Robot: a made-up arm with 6 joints. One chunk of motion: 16 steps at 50 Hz.
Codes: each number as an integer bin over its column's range. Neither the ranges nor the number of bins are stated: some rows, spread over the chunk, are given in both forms.
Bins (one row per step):
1: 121 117 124 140 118 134
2: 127 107 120 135 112 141
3: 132 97 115 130 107 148
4: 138 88 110 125 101 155
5: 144 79 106 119 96 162
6: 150 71 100 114 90 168
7: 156 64 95 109 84 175
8: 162 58 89 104 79 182
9: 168 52 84 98 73 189
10: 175 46 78 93 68 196
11: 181 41 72 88 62 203
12: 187 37 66 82 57 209
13: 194 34 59 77 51 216
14: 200 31 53 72 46 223
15: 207 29 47 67 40 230
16: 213 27 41 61 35 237
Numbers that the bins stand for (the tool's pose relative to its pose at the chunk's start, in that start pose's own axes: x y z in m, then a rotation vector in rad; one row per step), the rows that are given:
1: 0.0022 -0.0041 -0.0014 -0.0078 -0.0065 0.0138
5: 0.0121 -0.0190 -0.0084 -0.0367 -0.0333 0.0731
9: 0.0225 -0.0296 -0.0171 -0.0655 -0.0613 0.1302
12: 0.0307 -0.0355 -0.0241 -0.0875 -0.0807 0.1726
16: 0.0419 -0.0394 -0.0339 -0.1163 -0.1075 0.2319
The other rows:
2: 0.0048 -0.0080 -0.0029 -0.0147 -0.0138 0.0286
3: 0.0069 -0.0120 -0.0049 -0.0216 -0.0199 0.0434
4: 0.0095 -0.0155 -0.0069 -0.0284 -0.0272 0.0582
6: 0.0147 -0.0222 -0.0108 -0.0435 -0.0406 0.0858
7: 0.0173 -0.0249 -0.0127 -0.0504 -0.0479 0.1006
8: 0.0199 -0.0273 -0.0151 -0.0573 -0.0540 0.1154
10: 0.0255 -0.0320 -0.0194 -0.0724 -0.0673 0.1451
11: 0.0281 -0.0339 -0.0218 -0.0792 -0.0746 0.1599
13: 0.0337 -0.0367 -0.0269 -0.0943 -0.0880 0.1874
14: 0.0363 -0.0378 -0.0292 -0.1012 -0.0941 0.2022
15: 0.0393 -0.0386 -0.0316 -0.1080 -0.1014 0.2171

